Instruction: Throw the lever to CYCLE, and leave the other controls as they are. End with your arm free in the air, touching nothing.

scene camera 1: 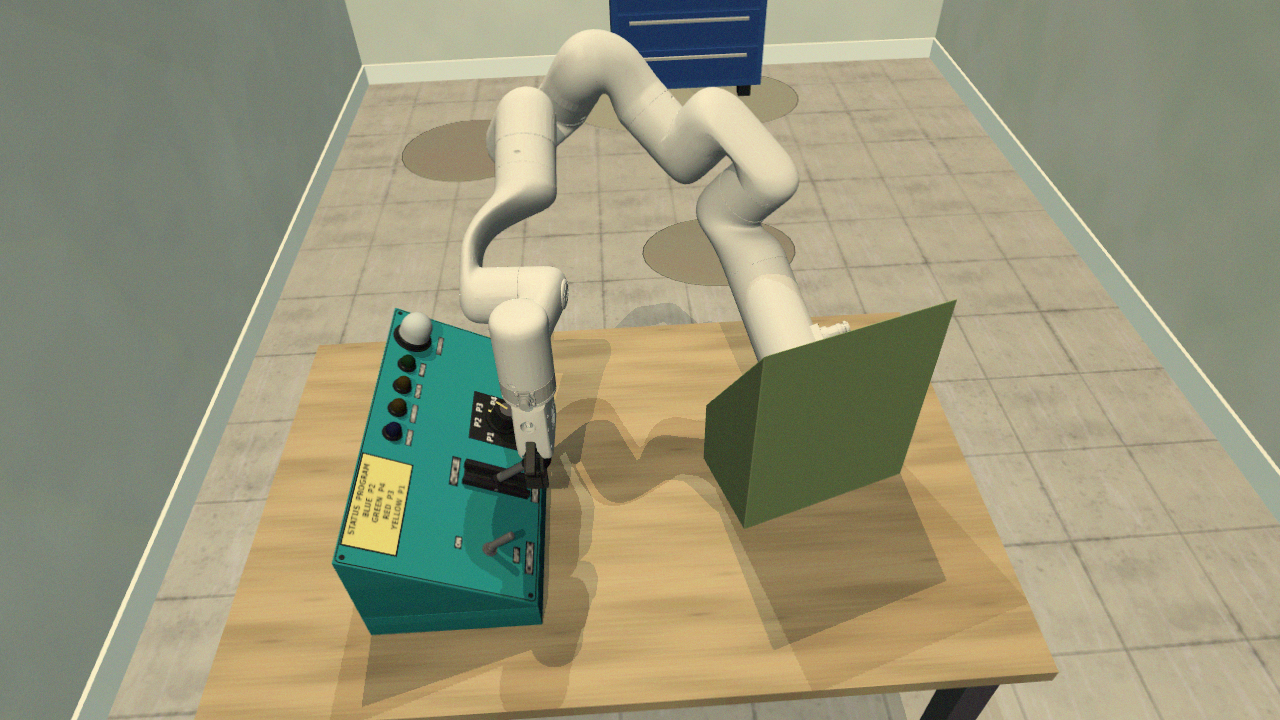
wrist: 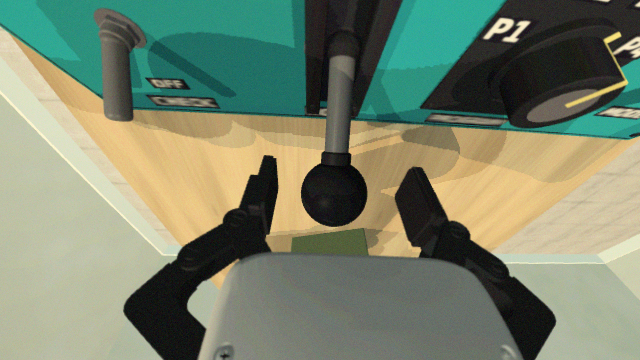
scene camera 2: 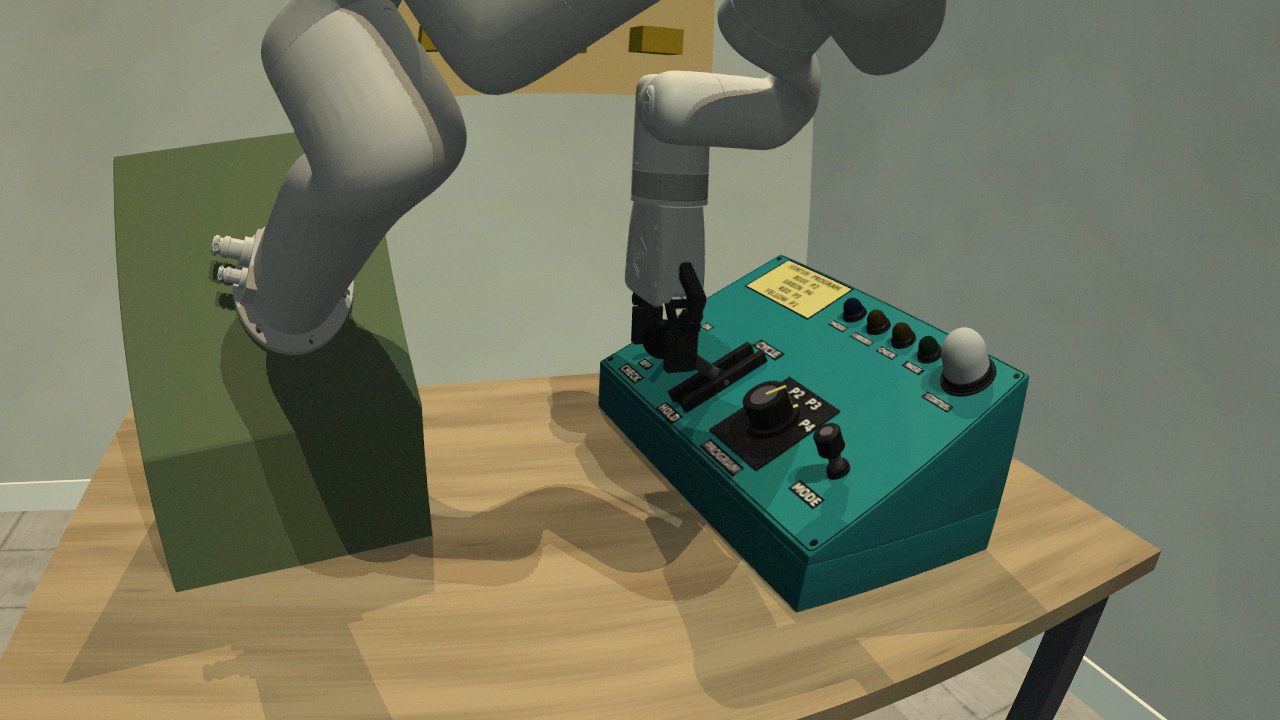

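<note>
The lever, a grey shaft with a black ball knob, rises from a black slot in the teal console. It leans toward the HOLD label; the CYCLE label is at the slot's other end. My gripper is open, its fingers on either side of the ball knob, with a visible gap on each side in the wrist view. The fingers largely hide the knob in both scene views.
The CHECK toggle stands beside the lever. On the other side are the PROGRAM knob and MODE toggle. A white dome lamp stands on the console. A green block stands across the table.
</note>
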